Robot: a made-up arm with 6 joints. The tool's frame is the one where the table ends.
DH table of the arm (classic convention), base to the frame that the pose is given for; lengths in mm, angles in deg. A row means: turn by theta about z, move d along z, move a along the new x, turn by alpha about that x. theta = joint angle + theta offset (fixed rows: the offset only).
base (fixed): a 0, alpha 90, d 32, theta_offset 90
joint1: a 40, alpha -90, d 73, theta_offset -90
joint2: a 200, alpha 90, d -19, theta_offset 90
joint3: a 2, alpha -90, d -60, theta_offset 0
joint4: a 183, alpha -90, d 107, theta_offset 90
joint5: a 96, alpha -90, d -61, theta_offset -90
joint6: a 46.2, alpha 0, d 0, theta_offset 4.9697
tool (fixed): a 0, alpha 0, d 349, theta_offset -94.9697
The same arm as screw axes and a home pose.
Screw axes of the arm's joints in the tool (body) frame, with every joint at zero. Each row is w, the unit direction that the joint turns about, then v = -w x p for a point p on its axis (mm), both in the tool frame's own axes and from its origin. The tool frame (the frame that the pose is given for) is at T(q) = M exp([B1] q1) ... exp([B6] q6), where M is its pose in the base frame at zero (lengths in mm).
B1 = (1, 0, 0, 0, -552, 230)
B2 = (0, 1, 0, 592, 0, 267)
B3 = (0, 0, -1, 249, 67, 0)
B4 = (0, 1, 0, 532, 0, 65)
B5 = (1, 0, 0, 0, -349, 142)
B6 = (0, 0, 1, -46, -4, 0)
M: xyz -194 230 584 (mm) quaternion w x y z 1 0 0 0

